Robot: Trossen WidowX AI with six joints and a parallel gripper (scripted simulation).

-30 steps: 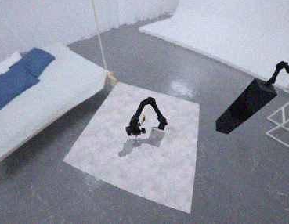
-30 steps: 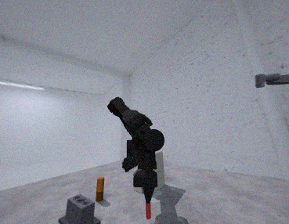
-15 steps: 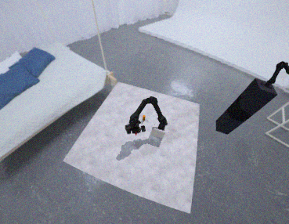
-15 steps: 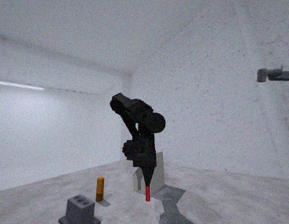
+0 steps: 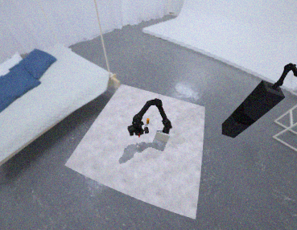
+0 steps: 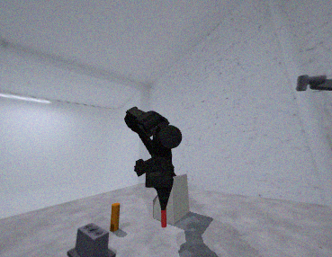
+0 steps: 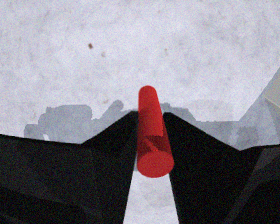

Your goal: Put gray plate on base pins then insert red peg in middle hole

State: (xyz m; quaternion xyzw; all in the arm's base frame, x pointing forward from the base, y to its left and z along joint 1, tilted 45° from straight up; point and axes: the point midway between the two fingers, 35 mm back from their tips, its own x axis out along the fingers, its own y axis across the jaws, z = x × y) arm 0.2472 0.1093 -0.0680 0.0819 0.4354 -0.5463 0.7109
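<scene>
The gray plate is 100 mm ahead of my gripper tip, 170 mm to the right of it and 60 mm below it. Also, from my gripper tip: red peg: right at my gripper tip; orange block: 10 mm behind, 240 mm to the right, 70 mm below; base: 100 mm ahead, 170 mm to the right, 100 mm below.
</scene>
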